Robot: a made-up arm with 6 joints.
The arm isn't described. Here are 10 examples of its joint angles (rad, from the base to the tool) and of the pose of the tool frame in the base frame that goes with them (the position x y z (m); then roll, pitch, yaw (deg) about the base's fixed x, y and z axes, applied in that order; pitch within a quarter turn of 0, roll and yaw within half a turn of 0).
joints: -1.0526 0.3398 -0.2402 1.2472 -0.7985 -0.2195
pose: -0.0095 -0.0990 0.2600 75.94 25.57 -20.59
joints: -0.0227 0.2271 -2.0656 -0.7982 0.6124 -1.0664
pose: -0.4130 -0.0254 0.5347 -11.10 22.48 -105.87
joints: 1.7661 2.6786 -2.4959 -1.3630 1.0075 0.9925
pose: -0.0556 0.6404 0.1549 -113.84 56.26 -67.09
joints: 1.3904 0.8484 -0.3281 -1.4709 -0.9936 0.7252
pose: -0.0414 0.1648 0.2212 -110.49 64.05 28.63
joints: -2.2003 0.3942 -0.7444 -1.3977 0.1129 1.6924
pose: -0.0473 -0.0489 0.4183 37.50 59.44 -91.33
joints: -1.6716 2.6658 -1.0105 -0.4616 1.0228 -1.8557
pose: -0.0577 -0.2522 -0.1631 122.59 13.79 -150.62
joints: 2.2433 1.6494 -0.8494 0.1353 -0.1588 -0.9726
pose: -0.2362 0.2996 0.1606 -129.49 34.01 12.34
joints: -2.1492 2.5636 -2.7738 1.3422 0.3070 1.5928
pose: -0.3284 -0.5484 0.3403 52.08 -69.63 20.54
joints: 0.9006 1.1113 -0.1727 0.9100 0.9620 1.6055
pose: 0.0302 0.1260 0.0999 -152.09 -30.43 95.49
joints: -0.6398 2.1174 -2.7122 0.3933 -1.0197 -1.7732
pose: 0.3084 -0.2638 0.6064 5.97 18.90 -124.09
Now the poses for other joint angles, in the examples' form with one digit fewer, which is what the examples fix.
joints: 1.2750 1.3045 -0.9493 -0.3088 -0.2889 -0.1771
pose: 0.092 0.326 0.332 -89.0 62.8 -11.1
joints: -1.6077 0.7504 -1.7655 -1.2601 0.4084 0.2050
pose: -0.030 0.043 0.661 -22.9 34.0 -165.1
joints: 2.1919 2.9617 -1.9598 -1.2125 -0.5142 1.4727
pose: -0.364 0.442 -0.181 138.5 38.7 -74.6
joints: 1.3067 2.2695 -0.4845 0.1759 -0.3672 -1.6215
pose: 0.067 0.229 -0.096 -166.2 -2.0 -22.3
